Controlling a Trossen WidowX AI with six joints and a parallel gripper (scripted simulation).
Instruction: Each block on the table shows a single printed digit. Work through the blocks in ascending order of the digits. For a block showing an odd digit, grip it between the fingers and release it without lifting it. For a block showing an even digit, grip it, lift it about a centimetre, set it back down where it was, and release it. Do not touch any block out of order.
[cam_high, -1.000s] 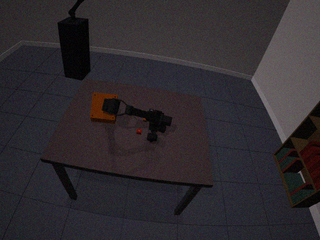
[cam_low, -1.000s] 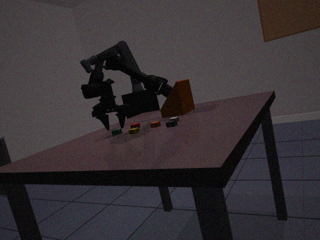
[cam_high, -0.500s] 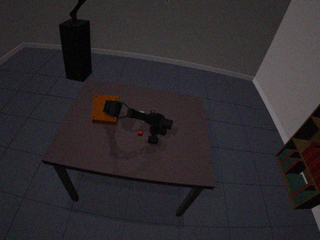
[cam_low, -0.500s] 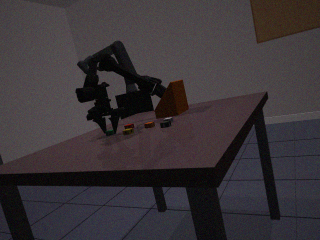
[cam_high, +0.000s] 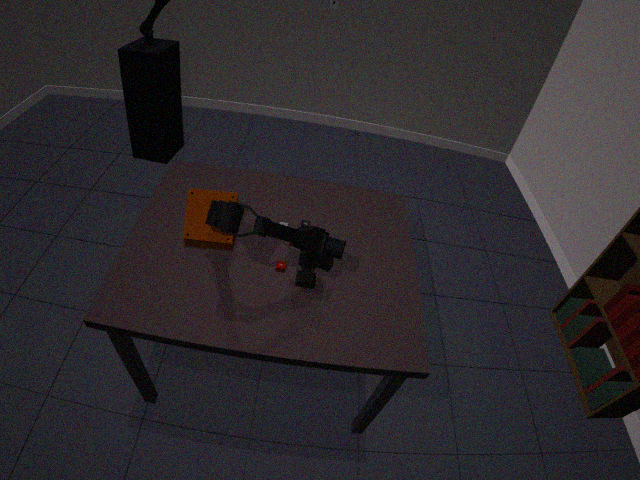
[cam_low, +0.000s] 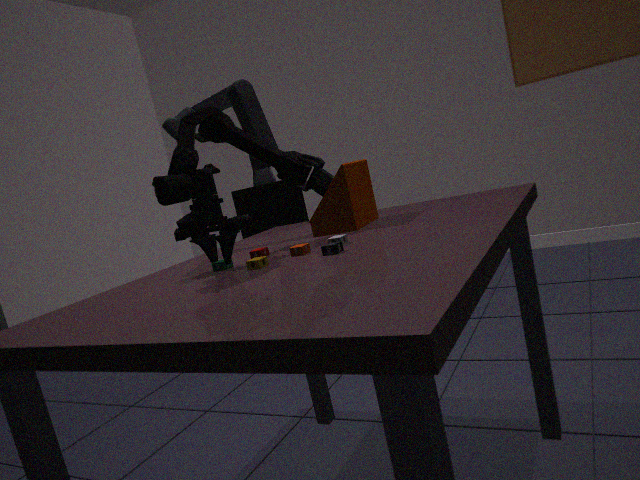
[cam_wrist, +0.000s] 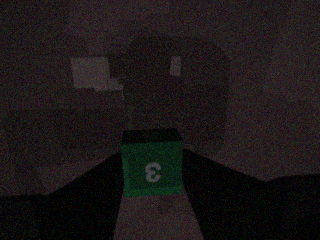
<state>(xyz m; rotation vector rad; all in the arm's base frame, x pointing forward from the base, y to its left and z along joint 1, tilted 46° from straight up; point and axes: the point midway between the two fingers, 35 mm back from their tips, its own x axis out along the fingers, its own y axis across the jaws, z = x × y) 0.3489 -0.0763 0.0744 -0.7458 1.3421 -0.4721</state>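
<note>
Right now the green block is right at my gripper tip. Also, from my gripper tip: red block (9 cm behind, 3 cm to the left); then yellow block (2 cm ahead, 12 cm to the left); then orange block (8 cm behind, 17 cm to the left).
</note>
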